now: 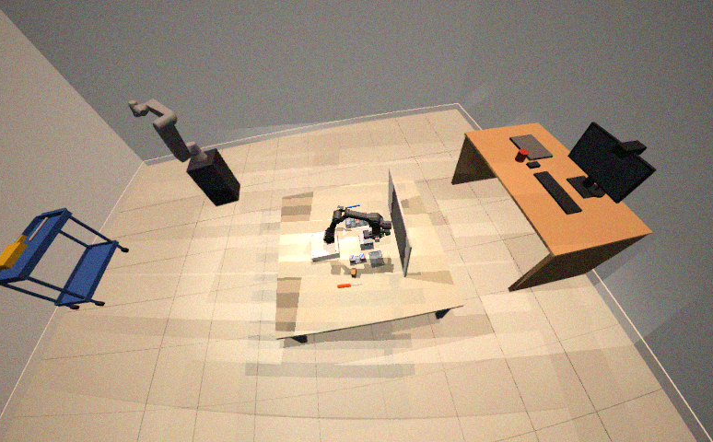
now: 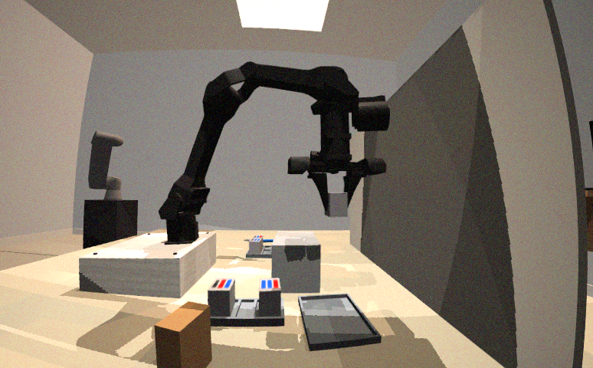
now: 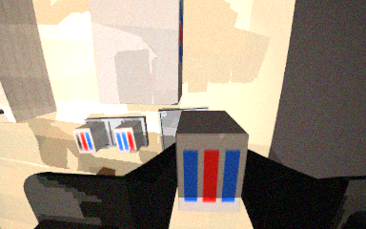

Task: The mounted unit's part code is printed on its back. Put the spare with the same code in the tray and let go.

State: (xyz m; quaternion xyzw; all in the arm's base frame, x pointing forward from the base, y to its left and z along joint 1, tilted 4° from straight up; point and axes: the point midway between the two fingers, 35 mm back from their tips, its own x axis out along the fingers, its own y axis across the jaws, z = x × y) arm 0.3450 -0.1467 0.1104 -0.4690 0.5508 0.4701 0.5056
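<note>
Now: gripper tip 170 mm above the dark grey tray, 70 mm to the left of it and 30 mm past it. From my gripper tip the other things lie so: tall grey panel 180 mm ahead, 70 mm to the left, 50 mm above; then brown box 220 mm behind, 150 mm to the right, 140 mm below.
</note>
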